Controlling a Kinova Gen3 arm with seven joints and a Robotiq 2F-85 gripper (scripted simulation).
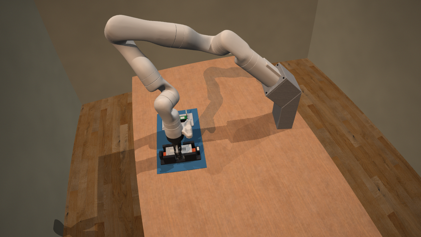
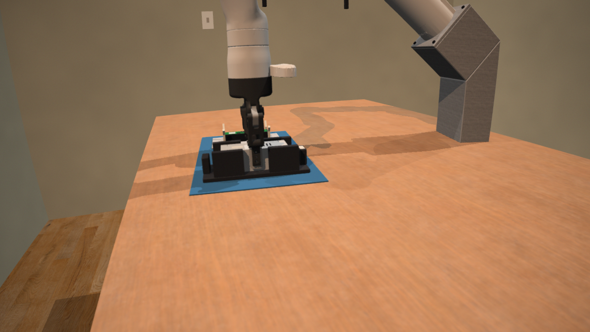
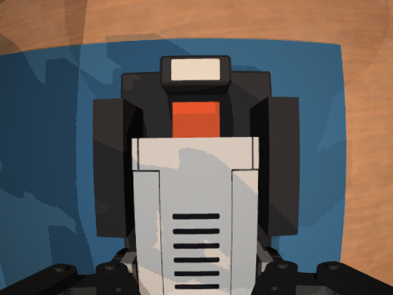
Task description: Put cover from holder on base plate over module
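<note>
Now: the light grey cover right at my hand.
</note>
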